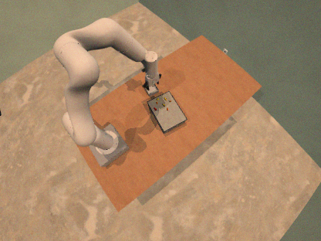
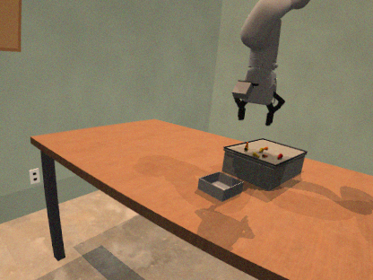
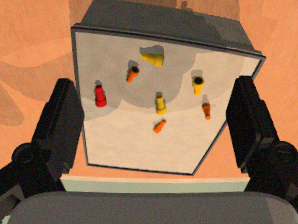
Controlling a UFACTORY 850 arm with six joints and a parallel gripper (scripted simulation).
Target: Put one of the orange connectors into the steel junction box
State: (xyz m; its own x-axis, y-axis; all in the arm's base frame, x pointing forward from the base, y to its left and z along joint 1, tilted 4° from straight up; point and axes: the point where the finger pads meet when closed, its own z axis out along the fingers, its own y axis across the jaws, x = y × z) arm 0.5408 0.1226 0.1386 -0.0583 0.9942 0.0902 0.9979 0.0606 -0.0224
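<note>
My gripper is now 1 cm short of the grey tool case, 19 cm to the left of it and 16 cm above it. From my hand the other things lie so: red connector (7 cm behind, 13 cm to the right, 13 cm below).
</note>
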